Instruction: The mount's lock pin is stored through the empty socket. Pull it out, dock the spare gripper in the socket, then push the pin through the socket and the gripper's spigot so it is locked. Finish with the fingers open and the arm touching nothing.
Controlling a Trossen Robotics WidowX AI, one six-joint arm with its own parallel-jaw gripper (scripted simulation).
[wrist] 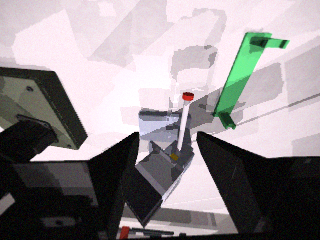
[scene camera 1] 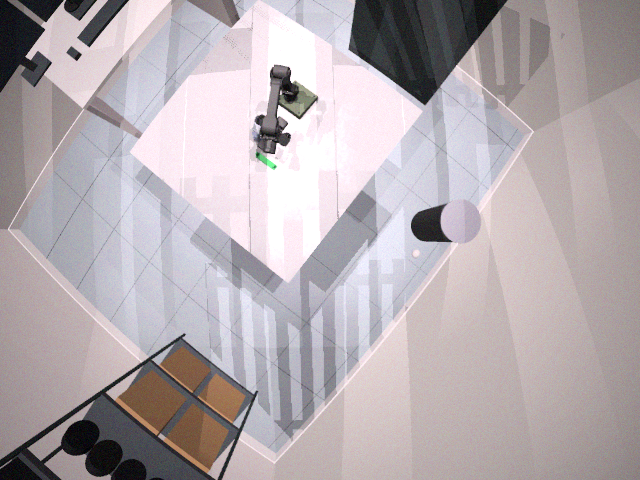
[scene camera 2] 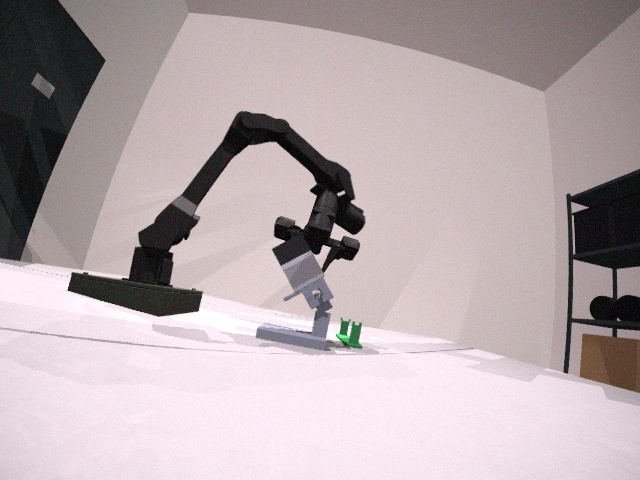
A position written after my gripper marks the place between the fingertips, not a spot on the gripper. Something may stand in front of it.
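My gripper (scene camera 2: 305, 273) is open and holds nothing, and the same camera shows a spare gripper (scene camera 2: 294, 256) and a mount socket (scene camera 2: 316, 339). In the wrist view you'd find the mount socket (wrist: 154, 126), my gripper (wrist: 168, 135) and the spare gripper (wrist: 155, 177).
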